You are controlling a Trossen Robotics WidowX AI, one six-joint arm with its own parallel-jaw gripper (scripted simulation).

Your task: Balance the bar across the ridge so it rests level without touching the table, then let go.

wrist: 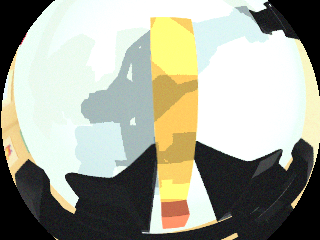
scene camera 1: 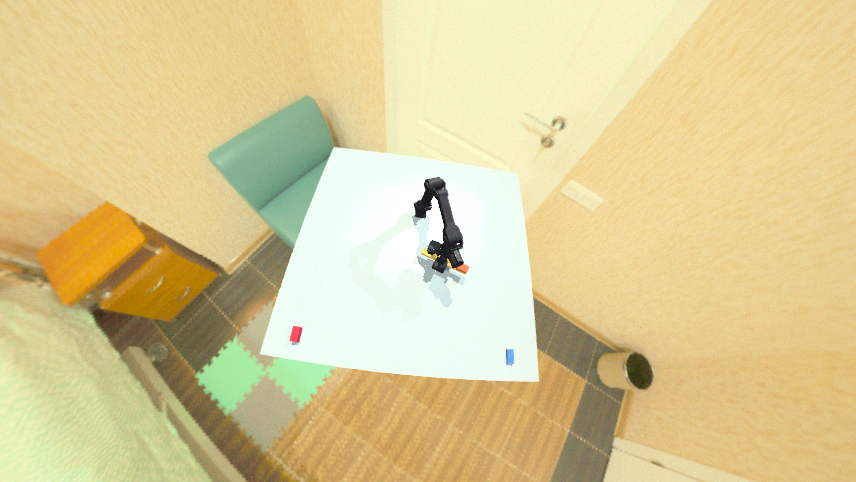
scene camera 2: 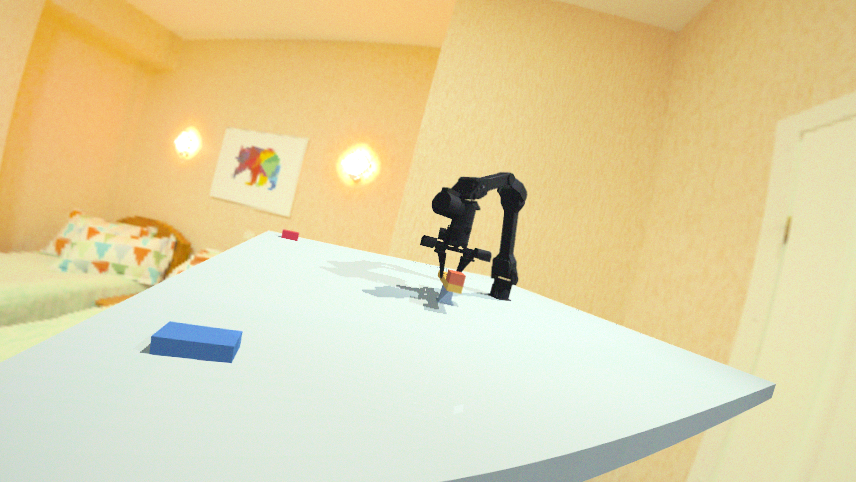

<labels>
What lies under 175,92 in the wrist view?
A bar.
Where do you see a blue block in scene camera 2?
At 182,340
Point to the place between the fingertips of the gripper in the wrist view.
174,147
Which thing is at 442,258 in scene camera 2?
The gripper.
</labels>
